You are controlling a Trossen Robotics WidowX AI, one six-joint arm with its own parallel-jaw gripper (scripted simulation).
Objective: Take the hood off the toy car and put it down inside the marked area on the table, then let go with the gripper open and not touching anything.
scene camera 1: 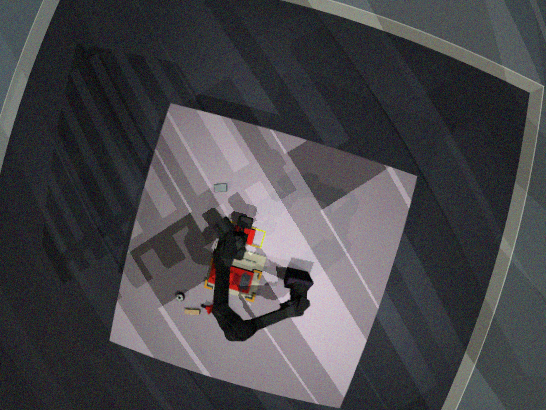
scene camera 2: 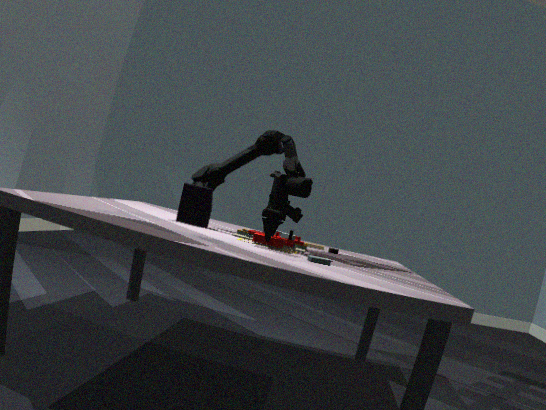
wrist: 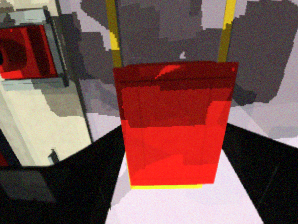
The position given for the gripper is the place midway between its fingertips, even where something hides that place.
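Gripper (scene camera 2: pixel 268 241), visible. Gripper (wrist: pixel 170 127), visible there too.
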